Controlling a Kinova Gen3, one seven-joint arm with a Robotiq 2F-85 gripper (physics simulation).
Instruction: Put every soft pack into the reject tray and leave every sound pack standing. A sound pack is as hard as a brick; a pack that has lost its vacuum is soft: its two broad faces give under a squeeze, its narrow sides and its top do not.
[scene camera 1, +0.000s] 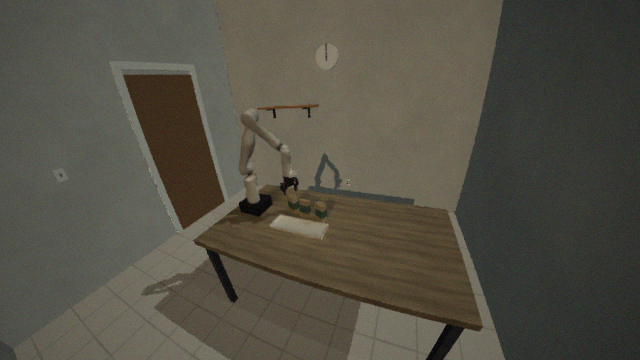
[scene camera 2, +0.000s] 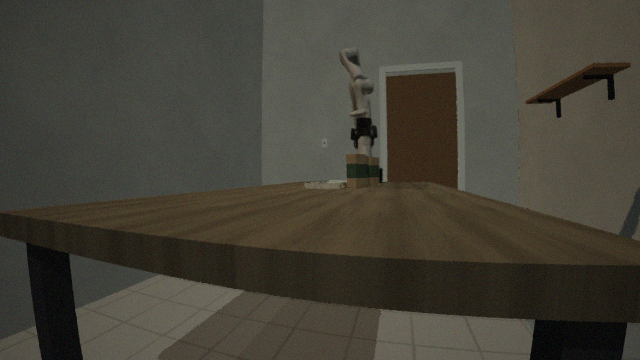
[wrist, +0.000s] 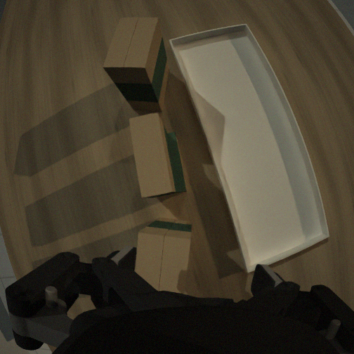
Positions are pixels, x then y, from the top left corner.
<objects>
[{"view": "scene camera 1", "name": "white reject tray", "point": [308, 228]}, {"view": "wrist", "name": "gripper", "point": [194, 270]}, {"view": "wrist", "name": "white reject tray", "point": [262, 163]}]
</objects>
